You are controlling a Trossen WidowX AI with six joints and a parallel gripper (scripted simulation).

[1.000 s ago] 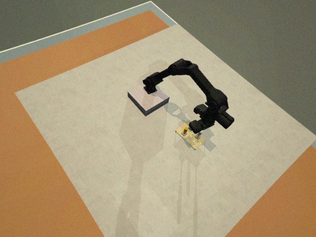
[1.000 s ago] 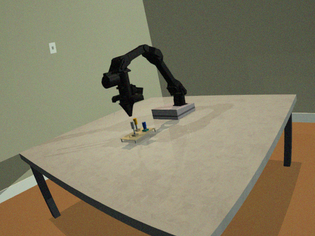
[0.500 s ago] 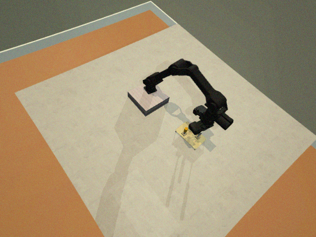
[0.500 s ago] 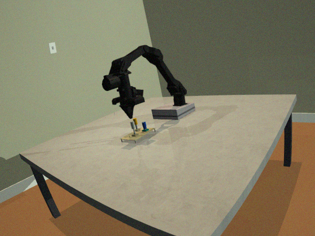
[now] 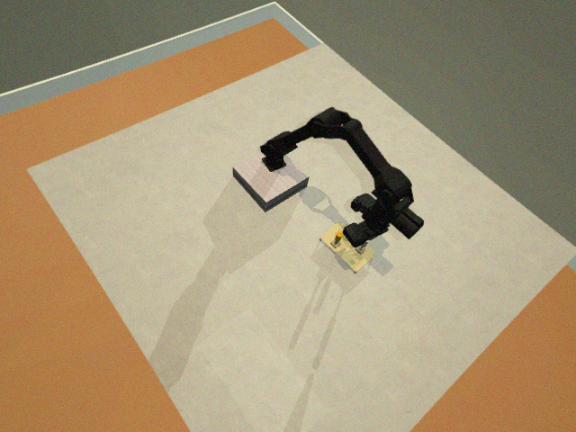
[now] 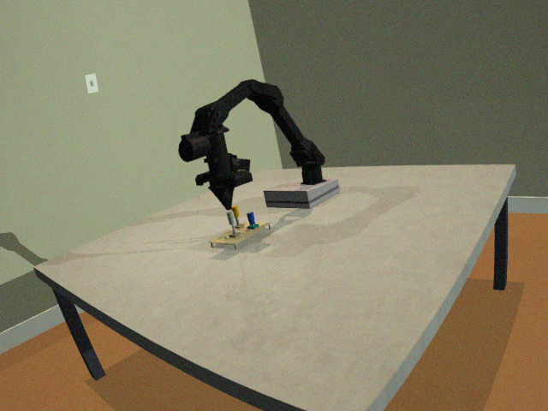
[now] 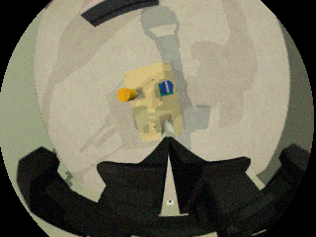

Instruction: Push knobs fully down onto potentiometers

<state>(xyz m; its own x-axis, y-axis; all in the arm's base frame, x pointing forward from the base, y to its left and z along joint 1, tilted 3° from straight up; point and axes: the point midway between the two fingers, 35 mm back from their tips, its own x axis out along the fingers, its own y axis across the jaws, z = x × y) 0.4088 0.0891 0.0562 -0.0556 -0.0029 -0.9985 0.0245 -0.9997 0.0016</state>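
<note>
Right now my gripper tip is 20 mm above the grey knob. Also, from my gripper tip: blue knob: 60 mm behind, 40 mm below.
</note>
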